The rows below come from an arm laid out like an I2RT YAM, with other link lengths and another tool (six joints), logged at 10 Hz.
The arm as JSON. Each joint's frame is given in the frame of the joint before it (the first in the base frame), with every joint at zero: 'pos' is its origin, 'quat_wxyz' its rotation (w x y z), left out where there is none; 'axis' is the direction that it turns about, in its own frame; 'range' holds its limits. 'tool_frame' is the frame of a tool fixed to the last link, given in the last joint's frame.
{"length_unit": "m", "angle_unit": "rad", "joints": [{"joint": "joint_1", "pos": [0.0, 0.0, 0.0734], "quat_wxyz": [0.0, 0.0, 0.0, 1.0], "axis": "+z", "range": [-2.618, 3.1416]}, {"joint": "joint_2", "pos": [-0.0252, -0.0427, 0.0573], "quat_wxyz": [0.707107, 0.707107, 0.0, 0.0], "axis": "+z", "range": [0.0, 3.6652]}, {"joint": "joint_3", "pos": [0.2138, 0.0, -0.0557], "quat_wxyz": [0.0, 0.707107, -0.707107, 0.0], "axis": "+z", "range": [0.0, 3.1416]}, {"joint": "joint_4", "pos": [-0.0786, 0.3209, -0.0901], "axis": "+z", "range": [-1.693, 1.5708]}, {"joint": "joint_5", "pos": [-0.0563, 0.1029, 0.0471], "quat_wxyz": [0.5, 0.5, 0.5, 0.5], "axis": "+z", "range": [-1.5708, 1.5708]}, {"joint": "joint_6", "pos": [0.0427, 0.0, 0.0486], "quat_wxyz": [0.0, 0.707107, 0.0, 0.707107], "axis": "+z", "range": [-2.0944, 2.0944]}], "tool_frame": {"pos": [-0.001, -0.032, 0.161], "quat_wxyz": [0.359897, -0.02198, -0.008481, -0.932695]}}
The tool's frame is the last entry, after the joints.
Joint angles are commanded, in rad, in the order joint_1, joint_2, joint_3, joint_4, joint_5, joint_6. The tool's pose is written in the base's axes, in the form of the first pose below.
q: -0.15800 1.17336 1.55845 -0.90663 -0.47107 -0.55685
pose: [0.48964, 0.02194, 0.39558, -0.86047, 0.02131, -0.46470, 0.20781]
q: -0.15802 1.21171 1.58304 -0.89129 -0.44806 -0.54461
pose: [0.50046, 0.01548, 0.39424, -0.86122, 0.03237, -0.46555, 0.20127]
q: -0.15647 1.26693 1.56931 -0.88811 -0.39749 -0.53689
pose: [0.51577, 0.00364, 0.35959, -0.87726, 0.05676, -0.43914, 0.18532]
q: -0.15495 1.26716 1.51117 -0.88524 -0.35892 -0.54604
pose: [0.51725, -0.00343, 0.32742, -0.89030, 0.06838, -0.41727, 0.16903]
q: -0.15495 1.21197 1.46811 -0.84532 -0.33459 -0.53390
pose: [0.51227, -0.00780, 0.33985, -0.88036, 0.07368, -0.44051, 0.15968]
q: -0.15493 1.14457 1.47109 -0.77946 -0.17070 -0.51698
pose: [0.50319, -0.04046, 0.38977, -0.85054, 0.11070, -0.50584, 0.09194]
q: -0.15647 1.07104 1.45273 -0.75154 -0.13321 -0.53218
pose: [0.48653, -0.04615, 0.42247, -0.82965, 0.10908, -0.54291, 0.07098]
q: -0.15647 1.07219 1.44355 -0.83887 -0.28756 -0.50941
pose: [0.48128, -0.01372, 0.39183, -0.85361, 0.08362, -0.49407, 0.14228]
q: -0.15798 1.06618 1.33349 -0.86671 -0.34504 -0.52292
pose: [0.48088, -0.00240, 0.32730, -0.88152, 0.07828, -0.43485, 0.16643]
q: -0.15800 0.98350 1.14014 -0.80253 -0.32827 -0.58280
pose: [0.47537, -0.00394, 0.27418, -0.89368, 0.06160, -0.41952, 0.14679]
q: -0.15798 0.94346 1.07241 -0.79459 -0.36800 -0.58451
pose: [0.46848, 0.00526, 0.25688, -0.89579, 0.05358, -0.40940, 0.16457]
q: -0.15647 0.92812 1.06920 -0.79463 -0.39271 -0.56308
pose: [0.46587, 0.01098, 0.26197, -0.89163, 0.05499, -0.41181, 0.17996]
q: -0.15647 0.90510 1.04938 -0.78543 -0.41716 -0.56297
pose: [0.46327, 0.01629, 0.26395, -0.88795, 0.04763, -0.41615, 0.19002]
